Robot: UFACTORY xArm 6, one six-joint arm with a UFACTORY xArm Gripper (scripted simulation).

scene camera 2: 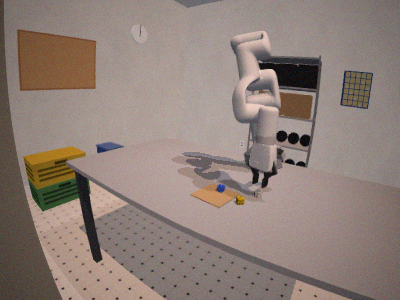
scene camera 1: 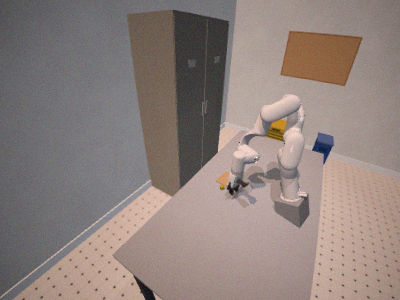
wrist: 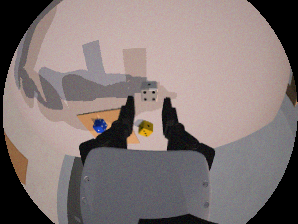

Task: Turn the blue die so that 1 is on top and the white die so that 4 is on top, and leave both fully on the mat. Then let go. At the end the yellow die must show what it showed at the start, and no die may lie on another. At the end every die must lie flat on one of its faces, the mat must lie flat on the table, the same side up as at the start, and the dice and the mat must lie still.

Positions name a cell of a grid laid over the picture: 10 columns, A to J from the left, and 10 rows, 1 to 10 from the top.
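Visible: my gripper (scene camera 2: G7), also seen at (wrist: E5).
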